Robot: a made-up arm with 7 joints. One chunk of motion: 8 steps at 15 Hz.
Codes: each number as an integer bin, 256 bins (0 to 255) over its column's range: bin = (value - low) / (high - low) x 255, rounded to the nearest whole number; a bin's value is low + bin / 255 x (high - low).
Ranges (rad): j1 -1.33..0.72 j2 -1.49..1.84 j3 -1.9..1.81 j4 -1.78..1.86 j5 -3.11..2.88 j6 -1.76..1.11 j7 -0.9..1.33
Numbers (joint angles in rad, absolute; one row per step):
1: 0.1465 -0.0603 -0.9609 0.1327 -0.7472 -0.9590 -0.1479
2: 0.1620 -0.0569 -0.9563 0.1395 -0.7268 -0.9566 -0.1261
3: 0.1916 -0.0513 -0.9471 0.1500 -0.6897 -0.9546 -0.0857
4: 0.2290 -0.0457 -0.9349 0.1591 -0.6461 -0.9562 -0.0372
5: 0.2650 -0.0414 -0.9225 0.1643 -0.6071 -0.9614 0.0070
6: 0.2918 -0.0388 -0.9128 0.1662 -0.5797 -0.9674 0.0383
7: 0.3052 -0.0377 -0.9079 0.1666 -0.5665 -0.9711 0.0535
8: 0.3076 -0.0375 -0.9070 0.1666 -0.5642 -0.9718 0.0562
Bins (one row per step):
1: 184 109 65 134 101 71 86
2: 186 110 65 134 101 71 88
3: 189 110 65 135 103 72 93
4: 194 111 66 136 105 71 99
5: 198 111 67 136 107 71 104
6: 202 111 68 136 108 70 107
7: 203 111 68 136 108 70 109
8: 204 111 68 136 108 70 109

